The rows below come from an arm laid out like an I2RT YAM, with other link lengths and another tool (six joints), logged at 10 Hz.
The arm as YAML. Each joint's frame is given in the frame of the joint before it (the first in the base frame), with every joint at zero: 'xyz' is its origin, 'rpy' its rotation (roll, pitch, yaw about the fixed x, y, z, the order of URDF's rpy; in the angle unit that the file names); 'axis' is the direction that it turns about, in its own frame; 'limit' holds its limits. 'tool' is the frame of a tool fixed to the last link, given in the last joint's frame.
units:
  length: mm
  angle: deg
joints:
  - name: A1
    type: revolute
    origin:
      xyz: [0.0, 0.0, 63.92]
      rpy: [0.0, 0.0, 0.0]
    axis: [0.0, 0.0, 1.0]
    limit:
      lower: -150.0
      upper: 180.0
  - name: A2
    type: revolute
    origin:
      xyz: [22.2, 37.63, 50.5]
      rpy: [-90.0, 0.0, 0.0]
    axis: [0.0, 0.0, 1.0]
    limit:
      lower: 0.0
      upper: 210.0
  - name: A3
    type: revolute
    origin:
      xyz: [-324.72, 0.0, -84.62]
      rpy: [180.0, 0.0, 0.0]
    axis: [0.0, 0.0, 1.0]
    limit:
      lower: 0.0
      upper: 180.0
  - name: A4
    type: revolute
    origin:
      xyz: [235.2, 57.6, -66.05]
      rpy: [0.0, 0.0, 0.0]
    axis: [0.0, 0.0, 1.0]
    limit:
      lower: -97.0
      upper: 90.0
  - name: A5
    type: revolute
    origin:
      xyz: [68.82, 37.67, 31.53]
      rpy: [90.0, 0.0, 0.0]
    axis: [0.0, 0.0, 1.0]
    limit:
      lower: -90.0
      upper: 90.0
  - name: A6
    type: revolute
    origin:
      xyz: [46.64, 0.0, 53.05]
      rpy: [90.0, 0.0, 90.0]
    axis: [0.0, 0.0, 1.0]
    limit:
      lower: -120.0
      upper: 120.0
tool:
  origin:
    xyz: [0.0, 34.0, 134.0]
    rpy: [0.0, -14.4, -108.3]
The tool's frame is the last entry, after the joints.
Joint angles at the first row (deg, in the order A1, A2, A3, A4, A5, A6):
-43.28 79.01 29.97 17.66 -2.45 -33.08
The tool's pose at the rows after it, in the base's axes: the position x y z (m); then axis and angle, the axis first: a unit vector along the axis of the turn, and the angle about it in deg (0 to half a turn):
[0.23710, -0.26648, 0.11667, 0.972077, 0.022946, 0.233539, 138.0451]
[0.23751, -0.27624, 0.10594, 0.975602, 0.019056, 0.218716, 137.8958]
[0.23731, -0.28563, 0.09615, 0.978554, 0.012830, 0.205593, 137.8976]
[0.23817, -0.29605, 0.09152, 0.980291, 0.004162, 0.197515, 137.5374]
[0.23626, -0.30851, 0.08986, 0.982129, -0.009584, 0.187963, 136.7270]
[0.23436, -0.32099, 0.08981, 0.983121, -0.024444, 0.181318, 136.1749]
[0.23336, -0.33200, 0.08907, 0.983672, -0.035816, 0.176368, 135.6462]
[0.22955, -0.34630, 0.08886, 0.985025, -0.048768, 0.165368, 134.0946]
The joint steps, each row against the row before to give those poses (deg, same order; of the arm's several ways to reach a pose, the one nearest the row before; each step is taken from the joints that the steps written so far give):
-0.60 2.96 0.25 1.83 1.33 -0.54
-0.62 3.30 0.31 1.98 0.81 -0.57
-0.70 3.02 0.48 1.59 0.68 -0.29
-0.68 2.37 1.02 1.10 0.69 -0.04
-0.99 1.83 1.24 0.62 1.09 -0.02
-1.15 1.54 1.54 0.09 0.66 0.19
-0.93 1.53 1.30 0.41 0.51 0.07
-1.03 1.71 1.20 1.06 1.46 -0.53

